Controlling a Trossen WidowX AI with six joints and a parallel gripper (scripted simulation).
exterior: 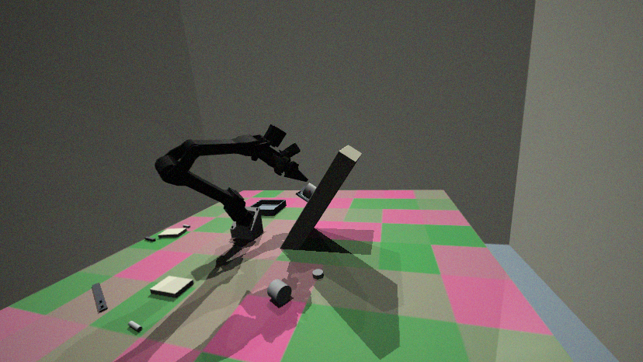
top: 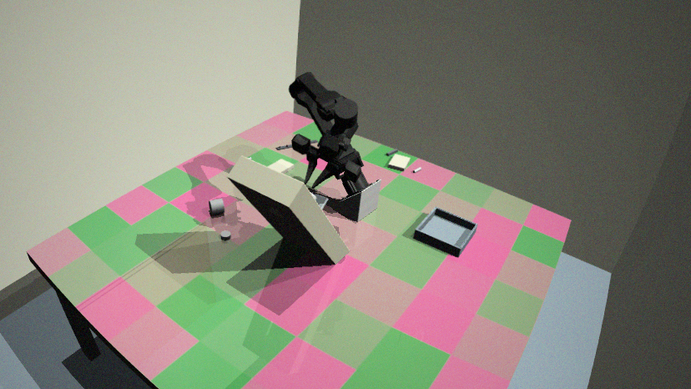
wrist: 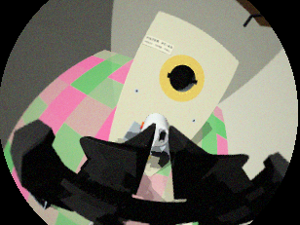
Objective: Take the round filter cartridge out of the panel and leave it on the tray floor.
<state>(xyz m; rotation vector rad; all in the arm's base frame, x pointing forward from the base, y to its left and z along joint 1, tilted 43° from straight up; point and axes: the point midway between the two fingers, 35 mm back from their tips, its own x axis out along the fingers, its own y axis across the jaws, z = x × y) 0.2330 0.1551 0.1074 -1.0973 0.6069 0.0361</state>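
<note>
Right now my gripper tip is 1 cm short of the round filter cartridge and 4 cm above it. Round my gripper tip: small disc (12 cm ahead, 21 cm to the right, 22 cm below); then tray (38 cm behind, 22 cm to the left, 21 cm below); then beige service panel (5 cm ahead, 5 cm below).
</note>
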